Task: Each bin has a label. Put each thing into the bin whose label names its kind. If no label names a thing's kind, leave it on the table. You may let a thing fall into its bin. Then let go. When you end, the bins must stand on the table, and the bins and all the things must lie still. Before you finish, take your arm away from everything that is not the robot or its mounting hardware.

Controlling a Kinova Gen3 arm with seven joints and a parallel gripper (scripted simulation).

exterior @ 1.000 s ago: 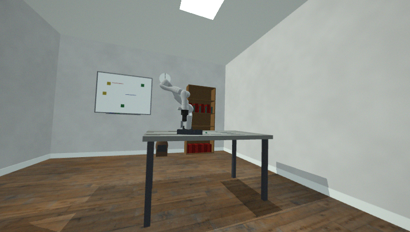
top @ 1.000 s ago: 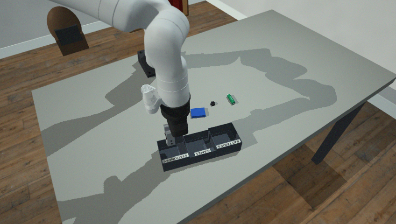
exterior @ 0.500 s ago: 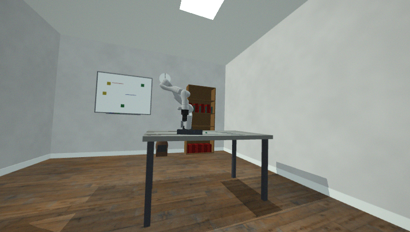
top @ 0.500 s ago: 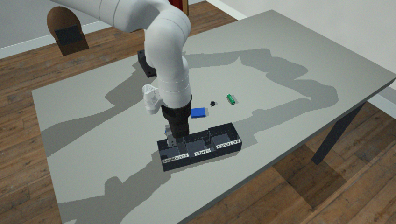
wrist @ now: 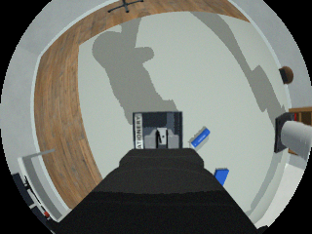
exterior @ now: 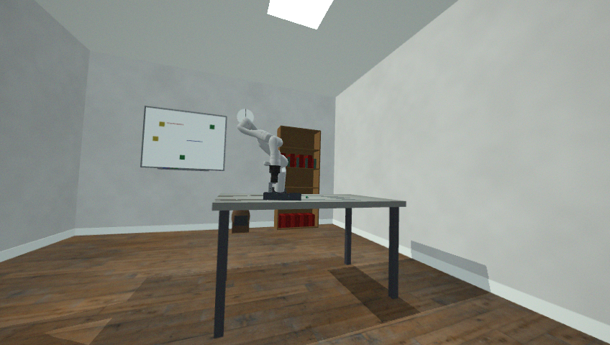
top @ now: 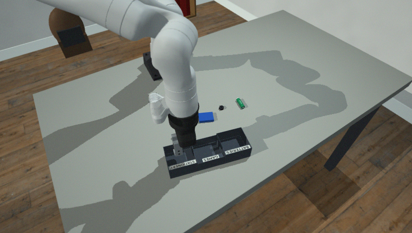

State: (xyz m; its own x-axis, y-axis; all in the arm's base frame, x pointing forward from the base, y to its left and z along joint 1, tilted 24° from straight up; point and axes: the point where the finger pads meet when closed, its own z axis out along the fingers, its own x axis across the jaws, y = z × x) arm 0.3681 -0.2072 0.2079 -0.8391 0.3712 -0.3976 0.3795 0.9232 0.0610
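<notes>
Right now the blue block is 180 mm to the left of my hand, 80 mm behind it and 60 mm below it. Round my hand: blue battery (70 mm behind, 60 mm below, 50 mm to the left); black piece (250 mm to the left, 80 mm behind, 60 mm below); small white thing (10 mm below).
</notes>
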